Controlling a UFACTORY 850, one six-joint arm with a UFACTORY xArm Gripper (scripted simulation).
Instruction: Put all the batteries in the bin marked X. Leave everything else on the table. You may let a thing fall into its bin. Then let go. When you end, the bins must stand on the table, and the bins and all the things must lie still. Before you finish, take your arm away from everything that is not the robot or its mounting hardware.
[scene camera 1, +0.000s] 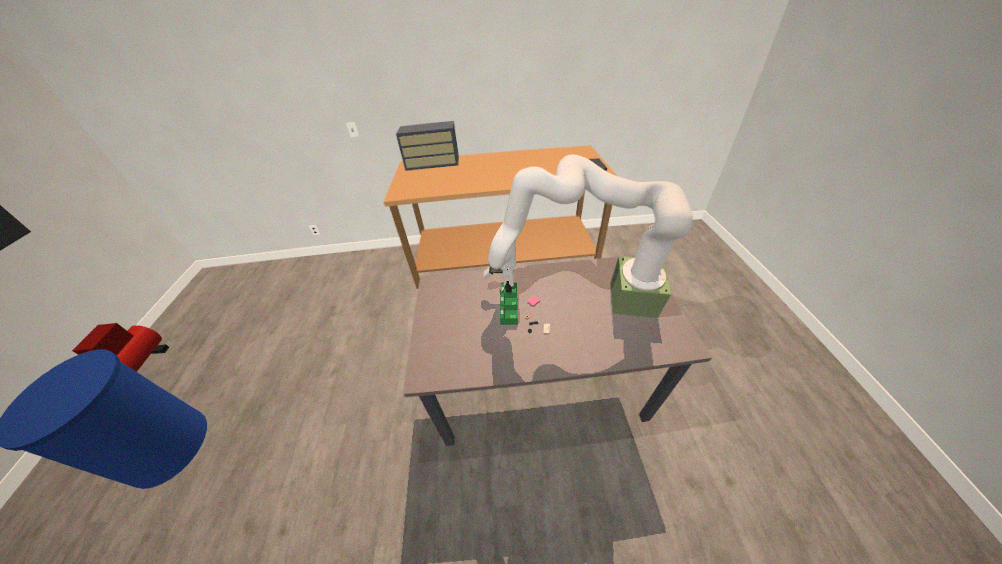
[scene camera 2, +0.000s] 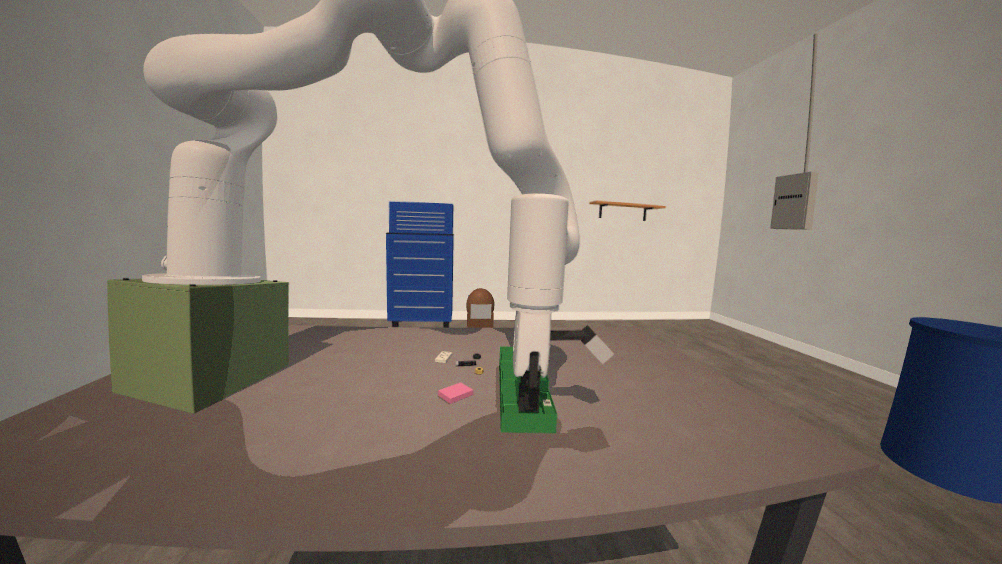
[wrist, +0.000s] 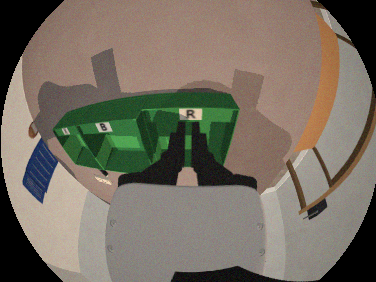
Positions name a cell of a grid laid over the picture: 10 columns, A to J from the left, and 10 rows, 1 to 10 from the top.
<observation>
In view: my gripper (scene camera 2: F8).
My gripper shows as well in the wrist view (wrist: F5).
</observation>
